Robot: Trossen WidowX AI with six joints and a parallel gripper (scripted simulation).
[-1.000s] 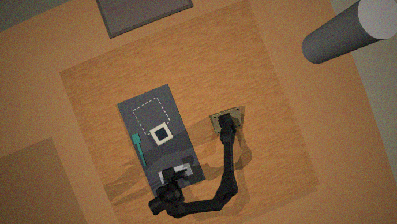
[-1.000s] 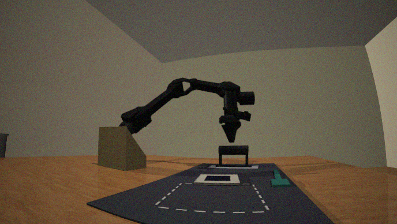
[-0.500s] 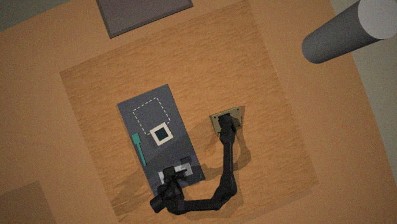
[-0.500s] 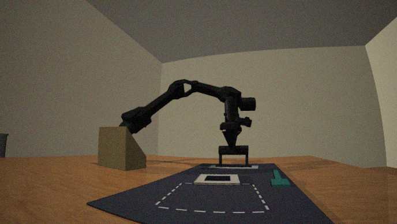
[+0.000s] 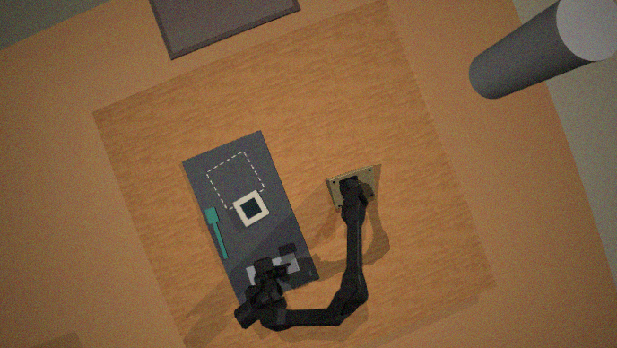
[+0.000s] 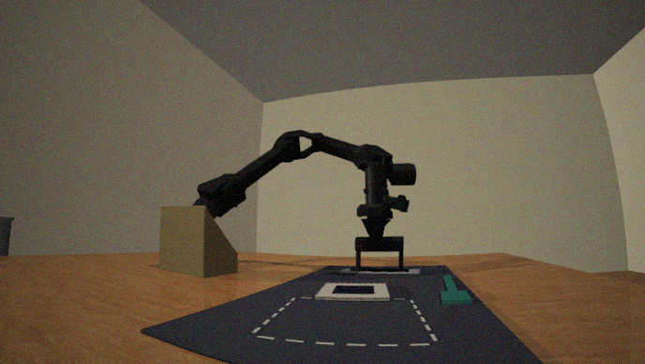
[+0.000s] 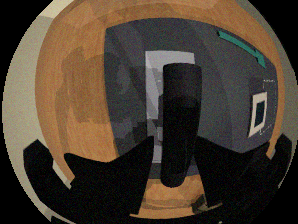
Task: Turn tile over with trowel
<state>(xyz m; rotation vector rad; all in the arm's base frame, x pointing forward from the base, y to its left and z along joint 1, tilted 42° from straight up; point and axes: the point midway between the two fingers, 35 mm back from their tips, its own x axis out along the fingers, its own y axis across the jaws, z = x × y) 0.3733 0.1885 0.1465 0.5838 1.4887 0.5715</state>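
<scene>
Now: gripper tip 22 cm to the left of the dark grey mat, 8 cm above it and 3 cm short of it. From my gripper tip the other things lie so: square tile (26 cm to the right, 6 cm below, 1 cm ahead); then teal t-shaped trowel (23 cm to the right, 17 cm ahead, 6 cm below).
</scene>
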